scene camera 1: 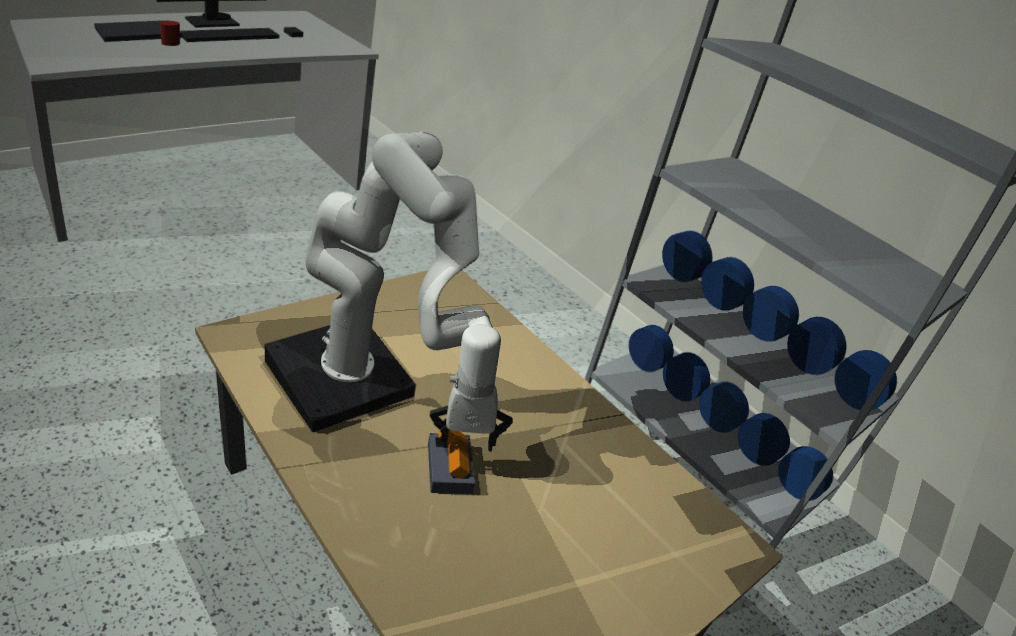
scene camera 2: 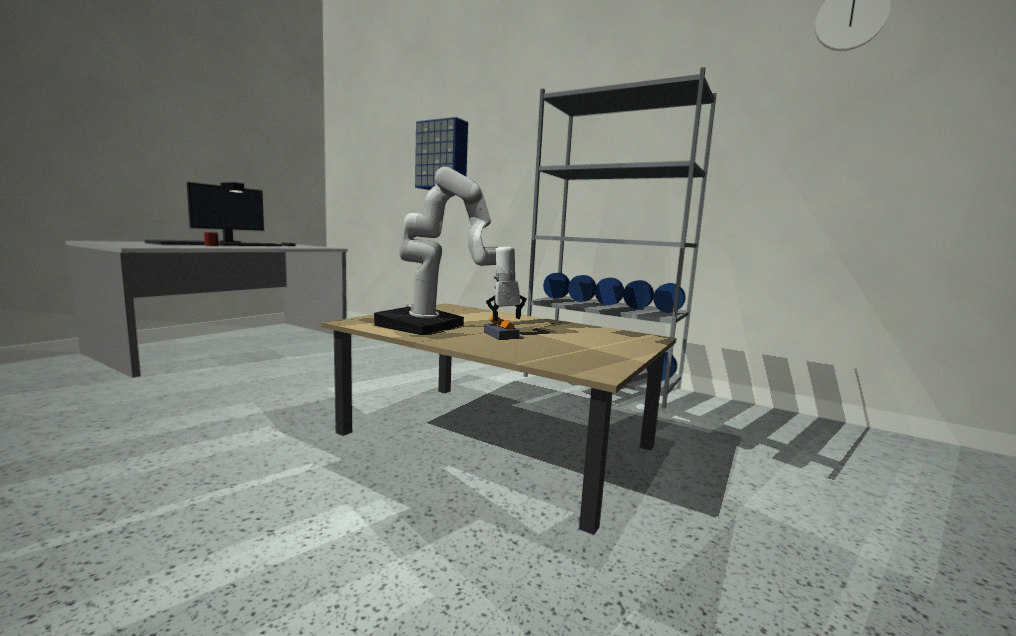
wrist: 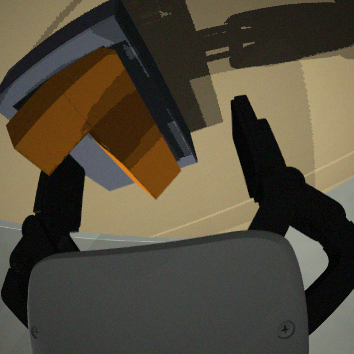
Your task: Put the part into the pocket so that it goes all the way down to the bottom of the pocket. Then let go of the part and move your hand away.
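Places are measured from the arm's base along level axes (x down, y left, z ahead), in metres.
Pixels of known places: gripper, fingertip midpoint: (scene camera 1: 467, 445) (scene camera 2: 507, 319) (wrist: 144, 135); arm's base, origin of the base link: (scene camera 1: 347, 363) (scene camera 2: 424, 314).
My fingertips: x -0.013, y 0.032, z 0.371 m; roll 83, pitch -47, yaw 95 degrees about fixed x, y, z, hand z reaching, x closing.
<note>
Ahead of a thing's pixels: the offset from my fingertips to its top centre. Level surfaces: height alone.
An orange angled part {dx -0.019, dy -0.029, dz -0.011 m} (scene camera 1: 458, 460) (scene camera 2: 501, 323) (wrist: 125, 110) with two arms rests in the pocket of a small blue-grey block {dx +0.024, dy -0.033, dz -0.010 m} (scene camera 1: 452, 486) (scene camera 2: 495, 332) (wrist: 75, 50) on the table. The part stands above the block's rim; its underside is hidden, so its depth cannot be told. Bare pocket floor shows between its arms in the wrist view. My gripper (scene camera 1: 467, 445) (scene camera 2: 506, 316) (wrist: 144, 135) is open and empty, low over the block. In the wrist view, one fingertip is hidden behind the part's shorter arm, and the other finger is out beyond the block's side.
The wooden table {dx +0.060 m} (scene camera 1: 517, 555) (scene camera 2: 569, 356) bears the arm's black base plate (scene camera 1: 299, 390) (scene camera 2: 397, 322), behind the block. A shelf rack (scene camera 1: 680, 112) (scene camera 2: 536, 195) with blue discs stands beyond the table. A desk (scene camera 1: 329, 56) (scene camera 2: 314, 249) stands at the back left.
</note>
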